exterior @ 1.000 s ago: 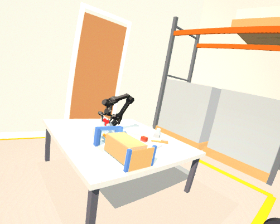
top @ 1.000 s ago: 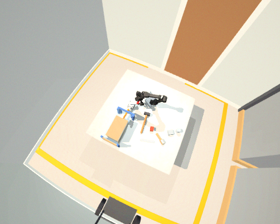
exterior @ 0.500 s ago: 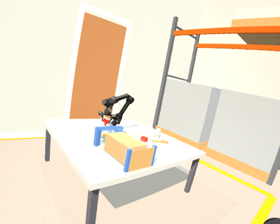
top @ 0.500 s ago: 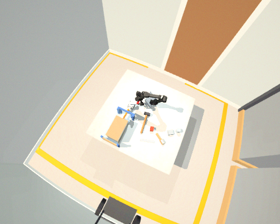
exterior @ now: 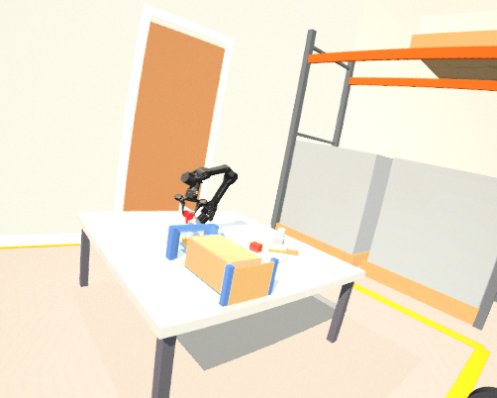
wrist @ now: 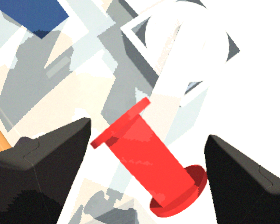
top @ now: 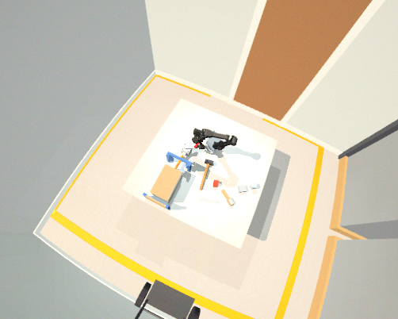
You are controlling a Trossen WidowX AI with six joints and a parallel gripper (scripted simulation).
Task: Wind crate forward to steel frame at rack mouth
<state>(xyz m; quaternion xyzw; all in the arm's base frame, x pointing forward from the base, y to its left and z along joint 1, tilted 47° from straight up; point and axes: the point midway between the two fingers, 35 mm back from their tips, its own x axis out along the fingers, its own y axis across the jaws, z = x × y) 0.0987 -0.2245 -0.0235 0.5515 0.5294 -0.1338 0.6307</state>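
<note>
My gripper tip is 10 mm past the red grip, 10 mm to the right of it and 20 mm above it. Round my gripper tip: winch (10 mm ahead, 90 mm to the right, 120 mm below); winch handle (20 mm to the right, 50 mm below); cubby (430 mm ahead, 110 mm to the right, 80 mm below).
</note>
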